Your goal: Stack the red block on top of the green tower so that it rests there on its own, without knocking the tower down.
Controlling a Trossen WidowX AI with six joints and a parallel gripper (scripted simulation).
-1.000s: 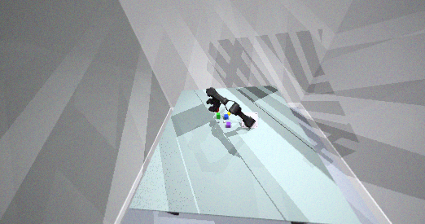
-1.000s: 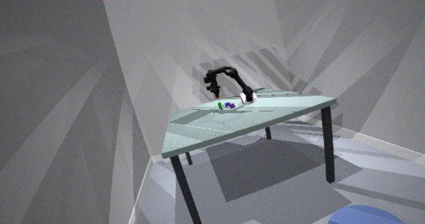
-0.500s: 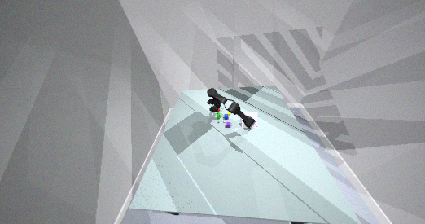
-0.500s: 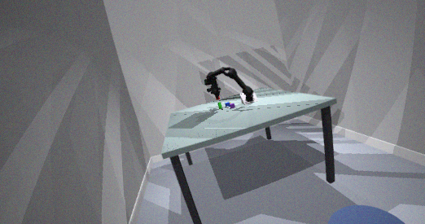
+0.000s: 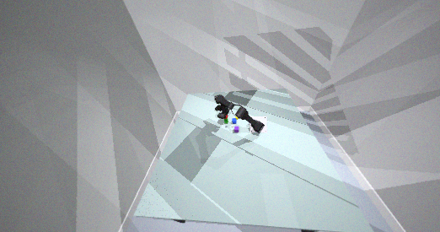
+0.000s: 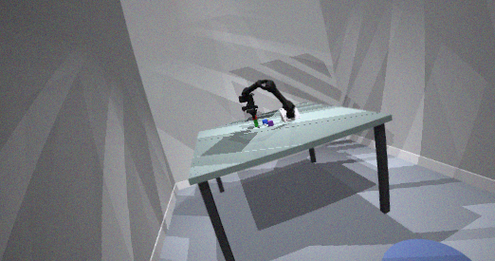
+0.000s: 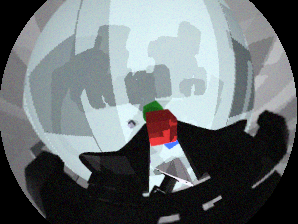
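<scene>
Now: gripper tip 1 cm below the red block. From my gripper tip the other things lie so: purple block (11 cm behind, 10 cm to the left, 6 cm below); then blue block (8 cm behind, 6 cm below).
</scene>
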